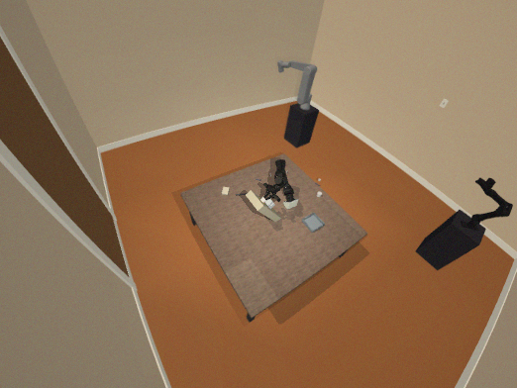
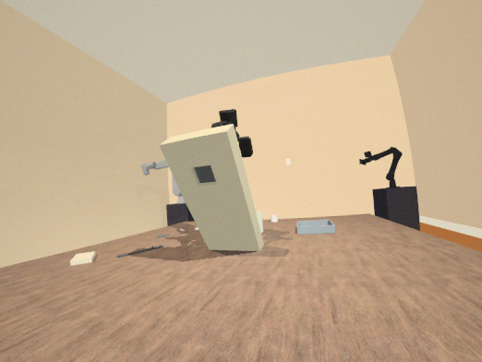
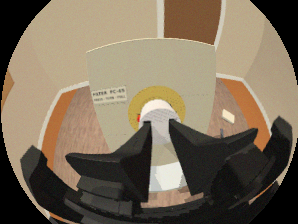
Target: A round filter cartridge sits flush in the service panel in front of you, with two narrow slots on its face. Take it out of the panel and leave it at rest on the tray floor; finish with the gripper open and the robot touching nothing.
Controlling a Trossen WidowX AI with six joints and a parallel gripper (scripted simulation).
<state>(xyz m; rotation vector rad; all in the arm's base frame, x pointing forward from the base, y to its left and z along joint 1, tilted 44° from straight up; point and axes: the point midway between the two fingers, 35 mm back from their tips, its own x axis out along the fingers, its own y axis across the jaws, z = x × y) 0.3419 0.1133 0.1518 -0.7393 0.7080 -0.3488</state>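
Now: gripper tip 100 mm above the cream service panel and 10 mm past it. Also, from my gripper tip: round filter cartridge 10 mm below, 10 mm ahead; then cream block 460 mm to the right, 280 mm below, 80 mm ahead; then grey tray 370 mm behind, 310 mm to the left, 280 mm below.
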